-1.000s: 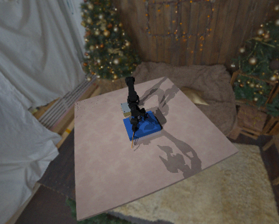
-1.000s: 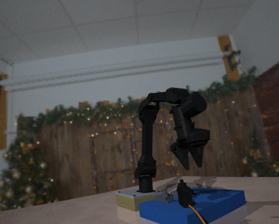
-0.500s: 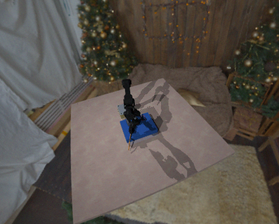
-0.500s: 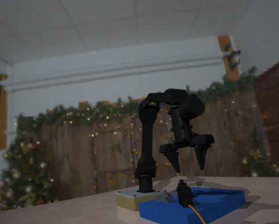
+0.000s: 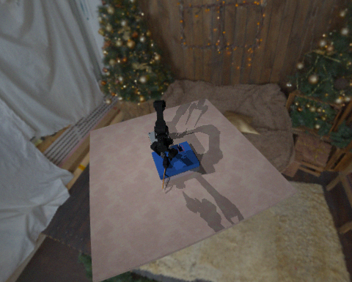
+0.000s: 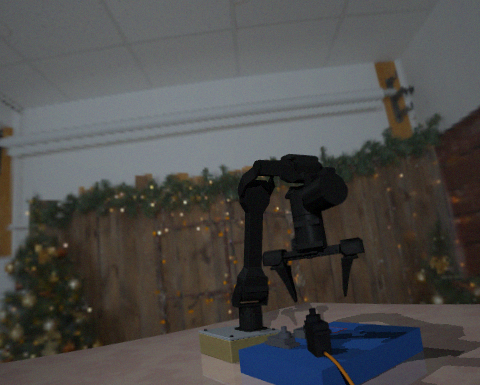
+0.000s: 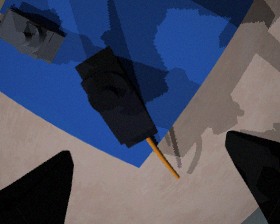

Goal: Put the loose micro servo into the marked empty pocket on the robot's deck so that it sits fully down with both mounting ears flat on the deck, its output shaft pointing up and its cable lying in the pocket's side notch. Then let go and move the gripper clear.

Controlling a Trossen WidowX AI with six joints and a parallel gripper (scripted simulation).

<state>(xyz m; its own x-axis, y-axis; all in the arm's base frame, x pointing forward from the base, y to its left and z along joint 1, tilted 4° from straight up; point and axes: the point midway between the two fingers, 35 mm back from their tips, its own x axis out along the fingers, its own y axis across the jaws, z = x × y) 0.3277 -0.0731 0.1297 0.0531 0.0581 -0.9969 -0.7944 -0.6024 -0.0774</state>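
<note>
My gripper tip is 120 mm above the blue deck, 80 mm to the right of it and 20 mm past it.
</note>
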